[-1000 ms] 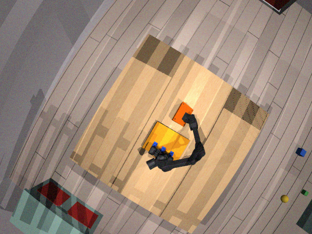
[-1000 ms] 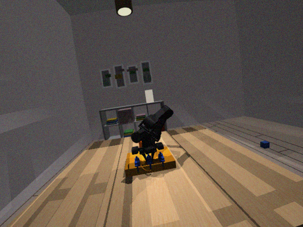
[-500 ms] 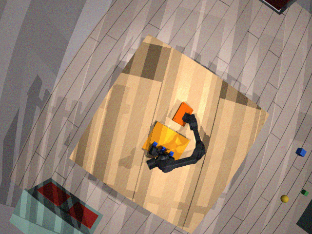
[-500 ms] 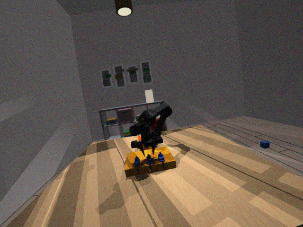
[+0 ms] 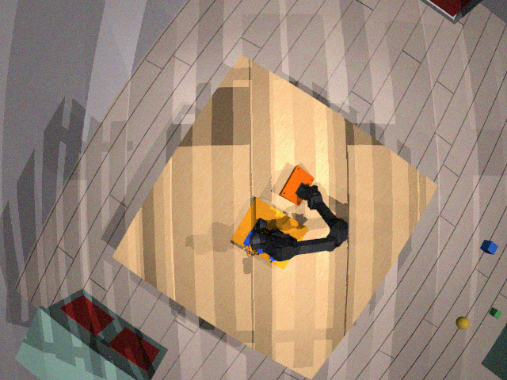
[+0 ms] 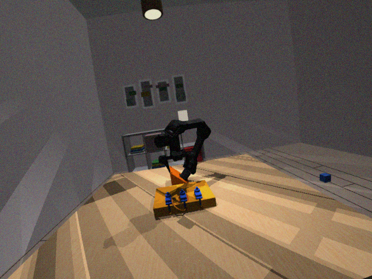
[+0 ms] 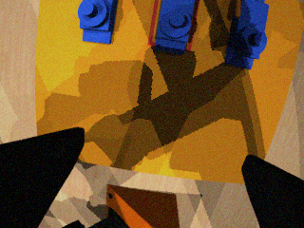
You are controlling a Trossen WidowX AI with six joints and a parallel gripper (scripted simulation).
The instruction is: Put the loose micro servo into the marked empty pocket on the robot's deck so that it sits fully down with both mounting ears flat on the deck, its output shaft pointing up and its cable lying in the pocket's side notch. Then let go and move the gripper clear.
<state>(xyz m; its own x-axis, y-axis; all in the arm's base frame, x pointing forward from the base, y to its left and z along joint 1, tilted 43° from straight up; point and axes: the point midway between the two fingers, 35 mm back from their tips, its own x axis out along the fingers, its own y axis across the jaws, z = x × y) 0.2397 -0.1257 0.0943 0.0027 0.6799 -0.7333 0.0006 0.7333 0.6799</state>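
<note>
Right now my gripper tip is 130 mm above the orange robot deck and 20 mm past it.
</note>
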